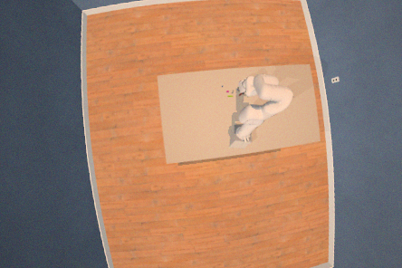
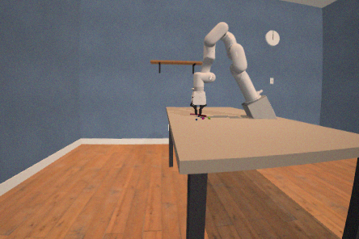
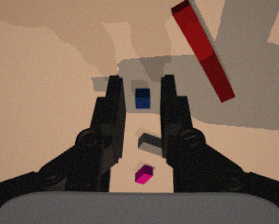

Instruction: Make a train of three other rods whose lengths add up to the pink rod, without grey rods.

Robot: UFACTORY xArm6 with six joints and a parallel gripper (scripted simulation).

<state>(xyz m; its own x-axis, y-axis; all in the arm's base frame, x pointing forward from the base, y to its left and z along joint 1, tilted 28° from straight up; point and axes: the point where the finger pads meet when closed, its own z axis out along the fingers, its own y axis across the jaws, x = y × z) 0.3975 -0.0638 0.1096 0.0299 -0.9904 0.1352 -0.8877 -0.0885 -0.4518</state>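
Now: the red rod 4 cm behind my hand, 2 cm to the right of it and 3 cm below it. Round my hand: pink rod: 1 cm behind, 10 cm to the right, 3 cm below; then lime rod: 5 cm behind, 10 cm to the left, 3 cm below; then grey rod: 1 cm behind, 7 cm to the left, 3 cm below.
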